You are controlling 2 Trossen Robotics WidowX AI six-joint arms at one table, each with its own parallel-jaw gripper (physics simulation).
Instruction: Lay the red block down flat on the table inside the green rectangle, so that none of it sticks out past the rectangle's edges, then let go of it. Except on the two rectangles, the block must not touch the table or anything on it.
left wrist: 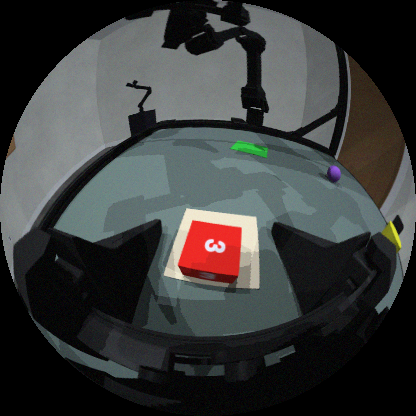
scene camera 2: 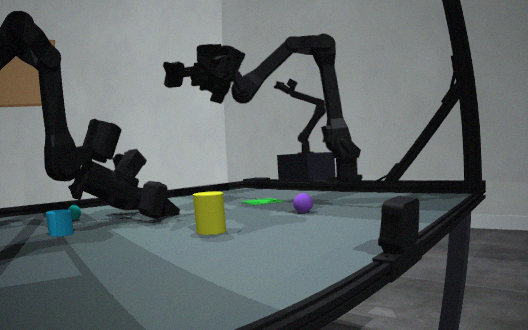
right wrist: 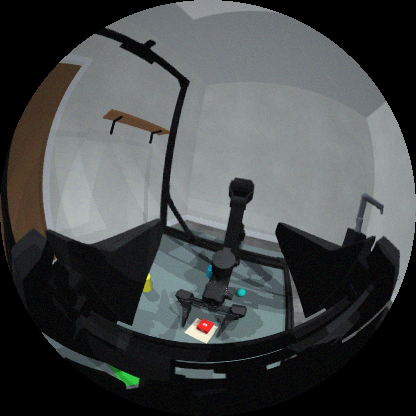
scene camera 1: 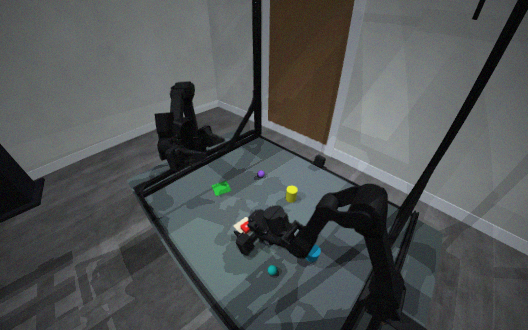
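Where they show: left gripper, between the fingertips: [left wrist: 219,226] [scene camera 2: 166,209] [right wrist: 198,332] [scene camera 1: 243,223]; right gripper, between the fingertips: [scene camera 2: 180,61] [right wrist: 222,226] [scene camera 1: 216,147]; left arm's base, origin of its link: [scene camera 1: 378,306]; right arm's base, origin of its link: [left wrist: 253,124] [scene camera 2: 347,181].
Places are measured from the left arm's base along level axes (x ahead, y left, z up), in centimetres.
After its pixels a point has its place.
The red block [scene camera 1: 245,227] {x 46.8, y 0.8, z 0.0 cm} [left wrist: 212,255] {x 46.2, y 0.2, z 0.0 cm} [right wrist: 205,326] {x 47.5, y 0.5, z 0.0 cm} lies flat on the cream rectangle [scene camera 1: 239,224] [left wrist: 249,223] {x 49.8, y -3.1, z -1.8 cm} [right wrist: 193,330] {x 49.0, y -1.9, z -1.8 cm}, a 3 on its top face. My left gripper [left wrist: 219,226] {x 49.2, y -0.5, z -1.3 cm} [right wrist: 198,332] {x 49.2, y -0.5, z -1.3 cm} is open and low, its fingers on either side of the block with gaps between; in scene camera 2 it hides the block. The green rectangle [scene camera 1: 221,188] {x 69.1, y -8.7, z -1.8 cm} [scene camera 2: 261,201] {x 68.9, y -9.0, z -1.8 cm} [left wrist: 250,149] {x 67.8, y -8.4, z -1.8 cm} [right wrist: 126,377] lies beyond the block in the left wrist view, with no block on it. My right gripper is open and empty, high above the table.
A yellow cylinder [scene camera 1: 291,194] {x 40.8, y -20.1, z 3.0 cm} [scene camera 2: 209,213] {x 40.3, y -23.6, z 1.1 cm} and a purple ball [scene camera 1: 260,174] {x 59.4, y -24.4, z 0.6 cm} [scene camera 2: 303,203] {x 58.6, y -26.6, z 0.0 cm} stand to the right of the rectangles in scene camera 1. A blue cylinder [scene camera 1: 313,254] {x 22.6, y -3.1, z 1.7 cm} [scene camera 2: 59,223] {x 22.6, y -6.6, z 0.2 cm} is under the left arm, and a teal ball [scene camera 1: 272,270] {x 30.3, y 8.0, z 0.9 cm} [scene camera 2: 74,212] {x 30.1, y 6.1, z -0.2 cm} lies near it.
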